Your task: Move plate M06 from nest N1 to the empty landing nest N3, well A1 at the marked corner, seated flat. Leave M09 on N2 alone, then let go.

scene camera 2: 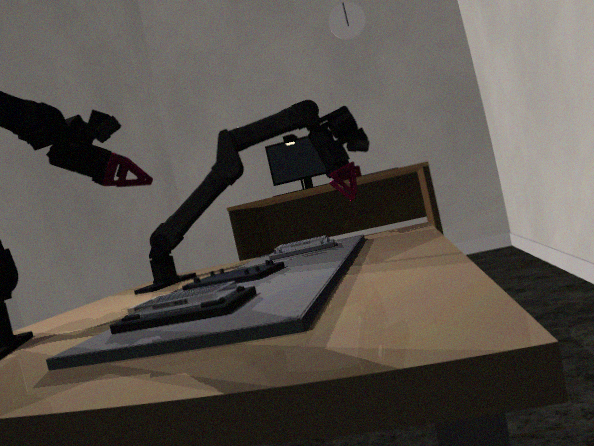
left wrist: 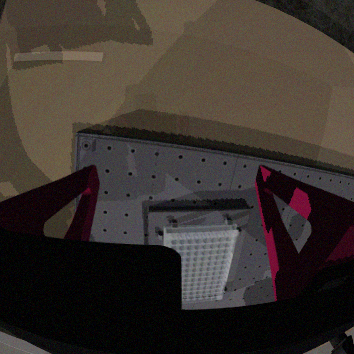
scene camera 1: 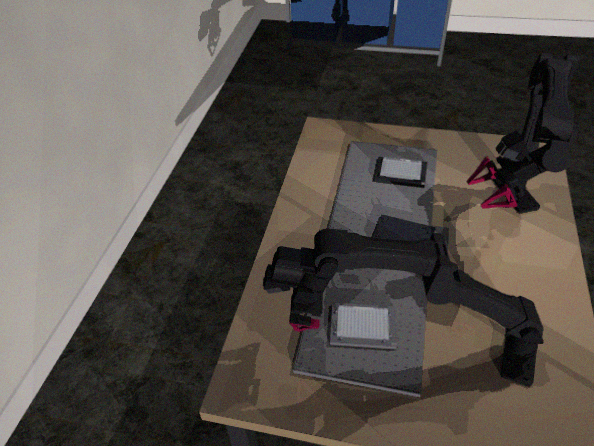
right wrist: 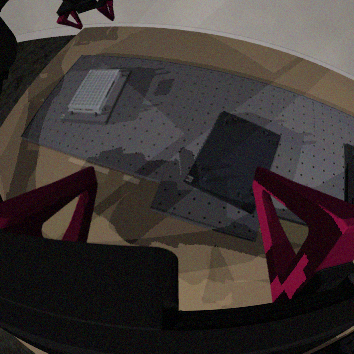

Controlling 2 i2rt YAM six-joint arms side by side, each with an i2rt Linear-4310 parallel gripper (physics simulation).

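Observation:
One white well plate [scene camera 1: 362, 322] [left wrist: 206, 265] [right wrist: 95, 90] sits on a grey nest [scene camera 1: 362, 345] [right wrist: 116, 102] at the near end of the board in scene camera 1. A second white plate [scene camera 1: 401, 168] [scene camera 2: 185, 300] sits on a black nest [scene camera 1: 400, 182] [scene camera 2: 175, 320] at the far end. I cannot read which is M06 or M09. Between them lies an empty dark nest [scene camera 1: 402, 229] [scene camera 2: 235, 274] [right wrist: 235, 160], partly hidden by the left arm in scene camera 1. My left gripper [scene camera 1: 305, 326] [scene camera 2: 350, 192] [left wrist: 176, 173] is open above the board's edge, beside the first plate. My right gripper [scene camera 1: 475, 195] [scene camera 2: 147, 181] [right wrist: 174, 175] is open, off the board.
The perforated grey board [scene camera 1: 370, 370] [scene camera 2: 280, 300] [left wrist: 115, 192] [right wrist: 135, 125] lies on the wooden table [scene camera 1: 280, 390] [scene camera 2: 425, 310]. The left arm [scene camera 1: 380, 252] [scene camera 2: 275, 130] reaches across the board. A wooden desk with a monitor [scene camera 2: 295, 162] stands behind in scene camera 2.

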